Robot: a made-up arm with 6 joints.
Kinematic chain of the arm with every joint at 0, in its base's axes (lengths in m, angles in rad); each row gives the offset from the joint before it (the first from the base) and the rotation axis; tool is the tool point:
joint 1: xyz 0 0 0.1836 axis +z
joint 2: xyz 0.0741 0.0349 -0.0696 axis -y
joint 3: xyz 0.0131 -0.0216 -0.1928 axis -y
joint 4: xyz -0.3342 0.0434 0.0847 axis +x
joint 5: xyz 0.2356 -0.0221 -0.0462 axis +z
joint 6: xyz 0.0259 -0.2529 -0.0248 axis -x
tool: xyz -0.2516 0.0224 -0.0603
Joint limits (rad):
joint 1: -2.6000..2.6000
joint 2: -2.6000..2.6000
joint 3: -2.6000..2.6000
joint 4: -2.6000..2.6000
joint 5: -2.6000..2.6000
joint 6: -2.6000..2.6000
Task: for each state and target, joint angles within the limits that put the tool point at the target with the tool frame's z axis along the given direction. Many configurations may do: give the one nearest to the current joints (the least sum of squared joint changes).
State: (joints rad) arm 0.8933 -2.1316 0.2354 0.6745 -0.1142 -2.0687
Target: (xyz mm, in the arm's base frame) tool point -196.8 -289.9 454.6 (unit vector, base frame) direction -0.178 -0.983 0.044
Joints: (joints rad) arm 1.2232 -1.6329 0.8127 0.8805 -0.8338 -1.8863
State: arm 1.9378 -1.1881 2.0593 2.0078 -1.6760 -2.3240
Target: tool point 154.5 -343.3 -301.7 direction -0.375 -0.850 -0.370
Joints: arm 1.8340 -0.9168 2.1498 2.4749 -1.3824 -2.4989
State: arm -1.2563 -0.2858 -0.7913 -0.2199 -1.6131 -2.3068
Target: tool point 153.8 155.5 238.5 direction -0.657 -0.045 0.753
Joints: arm -0.7618 -0.3991 -1.4407 -0.7786 -1.7265 -2.4792
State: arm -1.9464 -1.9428 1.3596 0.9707 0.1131 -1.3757
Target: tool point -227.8 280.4 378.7 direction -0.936 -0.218 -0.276
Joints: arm -1.3127 -2.1216 1.2081 0.4251 0.2080 -1.3467
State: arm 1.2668 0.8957 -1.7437 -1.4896 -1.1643 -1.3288
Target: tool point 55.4 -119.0 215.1 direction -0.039 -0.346 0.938
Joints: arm 1.5444 1.2509 -1.2724 -1.1058 -0.4216 -1.1111
